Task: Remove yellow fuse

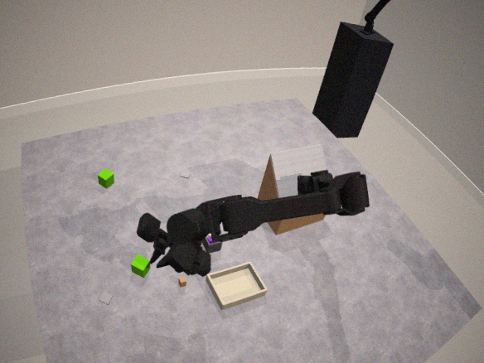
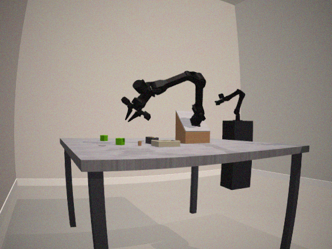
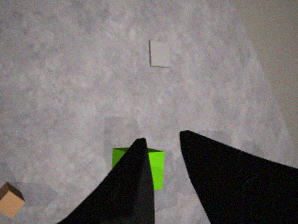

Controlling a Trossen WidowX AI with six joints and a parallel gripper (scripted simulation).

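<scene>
The yellow fuse lies 190 mm behind my gripper tip, 160 mm to the right of it and 110 mm below it. The rest, counted from my gripper tip: cube: 120 mm below, 80 mm behind, 10 mm to the right; then tray: 220 mm behind, 130 mm below, 30 mm to the left.
</scene>
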